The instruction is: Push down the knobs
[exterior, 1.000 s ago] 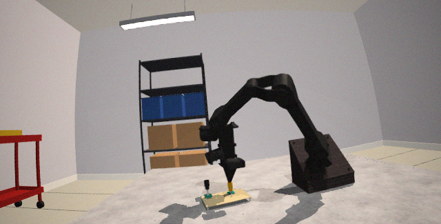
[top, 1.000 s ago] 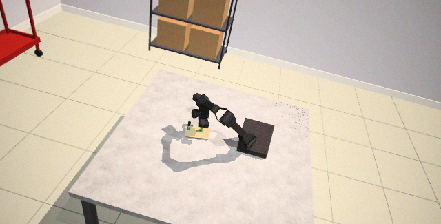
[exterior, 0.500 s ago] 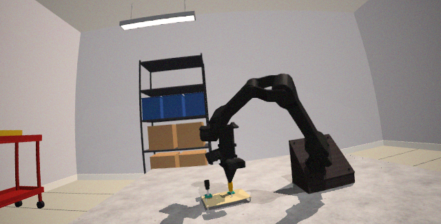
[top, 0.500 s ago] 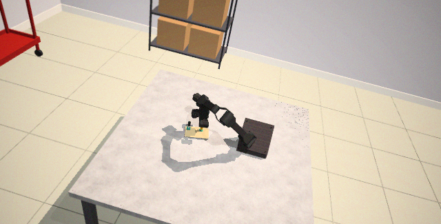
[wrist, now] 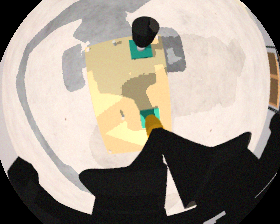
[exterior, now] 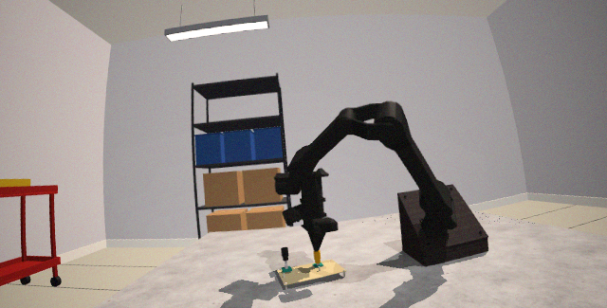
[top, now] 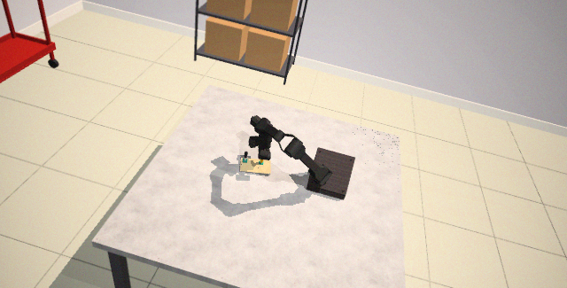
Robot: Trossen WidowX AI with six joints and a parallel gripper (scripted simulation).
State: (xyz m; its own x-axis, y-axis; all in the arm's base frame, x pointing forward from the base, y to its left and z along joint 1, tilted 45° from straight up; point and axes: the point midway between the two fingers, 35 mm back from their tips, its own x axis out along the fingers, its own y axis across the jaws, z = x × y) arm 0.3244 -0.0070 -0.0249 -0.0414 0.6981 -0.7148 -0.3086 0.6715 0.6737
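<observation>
The orange knob lies 20 mm below my gripper tip. Also, from my gripper tip: black knob: 80 mm ahead, 30 mm to the left, 10 mm above.
</observation>
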